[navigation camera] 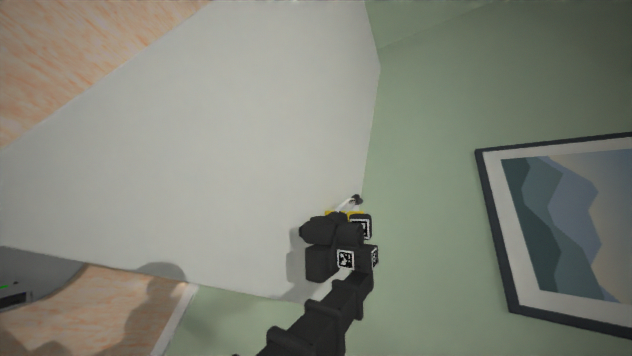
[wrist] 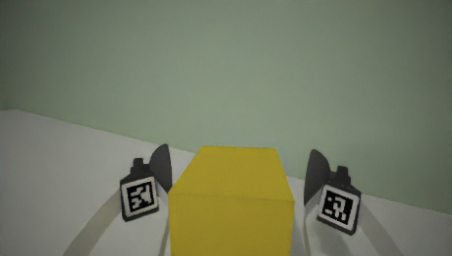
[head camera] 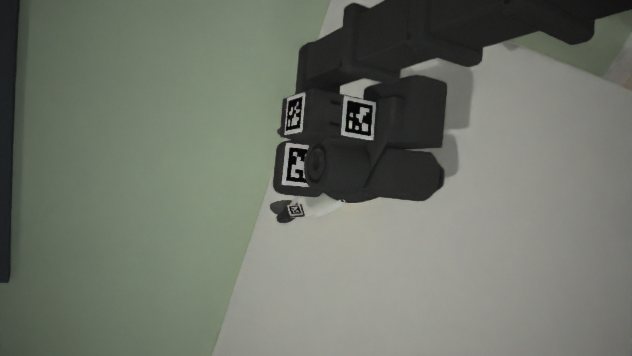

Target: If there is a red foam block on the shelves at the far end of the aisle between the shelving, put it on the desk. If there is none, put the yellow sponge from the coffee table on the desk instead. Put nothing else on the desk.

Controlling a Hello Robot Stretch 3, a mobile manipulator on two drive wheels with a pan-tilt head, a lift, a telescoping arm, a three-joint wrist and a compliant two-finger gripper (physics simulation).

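Frame: origin at the robot's base, x right, y ahead, z up, level; metres.
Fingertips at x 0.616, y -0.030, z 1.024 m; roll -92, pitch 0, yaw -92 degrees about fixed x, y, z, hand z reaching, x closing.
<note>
A point is followed by its place in that frame.
The yellow sponge (wrist: 231,225) {z 1.039, x 0.520, y -0.026 m} (navigation camera: 355,213) {z 1.048, x 0.522, y -0.006 m} is a yellow block standing between the open fingers of my gripper (wrist: 237,165) {z 1.025, x 0.615, y -0.030 m}, with a gap on each side in the wrist view. In the navigation view small parts of the sponge show beyond the wrist; the rest is hidden. The sponge appears to rest on the white desk top (head camera: 450,260) {z 0.950, x 0.356, y 0.058 m} (navigation camera: 200,125) {z 0.950, x 0.157, y 0.162 m} (wrist: 45,175) {z 0.950, x 0.745, y 0.247 m}, near its edge along the green wall. In the head view the wrist hides the sponge. The red foam block, the shelves and the coffee table do not show in these views.
A green wall (head camera: 140,150) {z 1.191, x 0.846, y -0.051 m} (navigation camera: 425,200) {z 1.202, x 0.883, y 0.009 m} (wrist: 225,65) {z 1.115, x 0.872, y -0.010 m} runs along the desk's edge. A framed picture (navigation camera: 505,240) {z 1.403, x 0.786, y -0.102 m} hangs on it. My dark arm (head camera: 440,35) {z 1.131, x 0.210, y -0.086 m} (navigation camera: 315,325) {z 1.123, x 0.192, y -0.086 m} reaches over the desk. A wood-patterned floor (navigation camera: 50,65) {z 0.000, x 0.072, y 0.580 m} shows beyond the desk.
</note>
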